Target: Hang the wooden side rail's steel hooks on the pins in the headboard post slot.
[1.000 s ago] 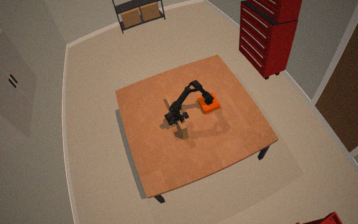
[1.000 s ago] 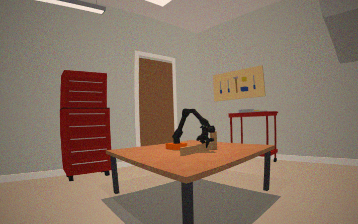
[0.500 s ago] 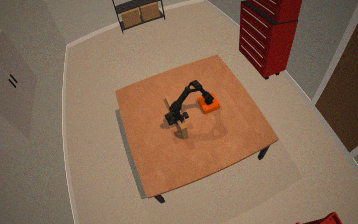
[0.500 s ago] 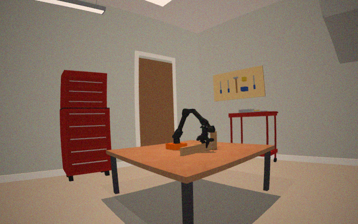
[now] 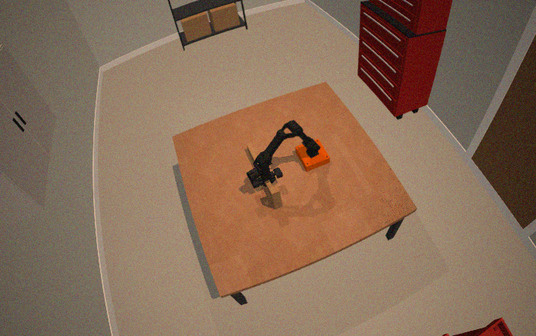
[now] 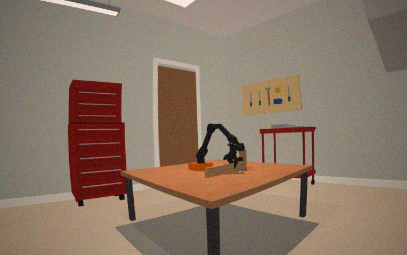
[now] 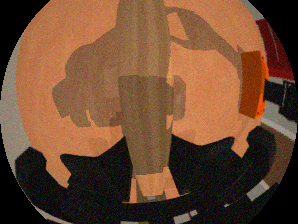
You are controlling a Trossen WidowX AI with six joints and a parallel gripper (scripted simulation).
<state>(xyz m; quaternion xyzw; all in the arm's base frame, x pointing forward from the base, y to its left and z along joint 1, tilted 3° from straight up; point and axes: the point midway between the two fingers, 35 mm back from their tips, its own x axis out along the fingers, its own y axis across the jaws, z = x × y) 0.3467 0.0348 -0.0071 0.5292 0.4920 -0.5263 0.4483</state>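
Right now my gripper tip is 2 cm short of the headboard post, 13 cm to the right of it and 6 cm below it.
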